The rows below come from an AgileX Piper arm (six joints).
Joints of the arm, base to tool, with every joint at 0 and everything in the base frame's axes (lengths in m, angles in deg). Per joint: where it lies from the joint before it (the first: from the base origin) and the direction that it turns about. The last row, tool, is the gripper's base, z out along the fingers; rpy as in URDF.
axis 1: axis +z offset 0 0 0.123
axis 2: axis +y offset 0 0 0
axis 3: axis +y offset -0.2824 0 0.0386
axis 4: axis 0.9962 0 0.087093 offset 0.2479 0 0.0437
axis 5: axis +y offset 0 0 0
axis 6: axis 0.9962 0 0.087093 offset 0.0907 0 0.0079
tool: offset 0 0 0 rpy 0 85.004 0
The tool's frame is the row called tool.
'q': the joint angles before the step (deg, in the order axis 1, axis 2, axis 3, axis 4, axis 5, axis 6). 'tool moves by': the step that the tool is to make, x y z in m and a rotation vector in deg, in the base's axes. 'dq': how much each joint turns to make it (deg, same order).
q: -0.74 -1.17 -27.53 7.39 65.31 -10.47
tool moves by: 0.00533 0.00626 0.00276 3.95 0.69 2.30
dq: 0.00 1.92 0.00 4.56 -1.19 -0.01
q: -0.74 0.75 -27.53 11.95 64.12 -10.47
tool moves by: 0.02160 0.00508 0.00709 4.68 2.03 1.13
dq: 0.00 6.87 0.00 4.63 -4.93 0.00
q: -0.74 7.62 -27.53 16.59 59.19 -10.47
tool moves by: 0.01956 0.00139 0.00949 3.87 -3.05 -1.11
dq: 0.02 4.71 0.00 3.18 -8.11 0.01
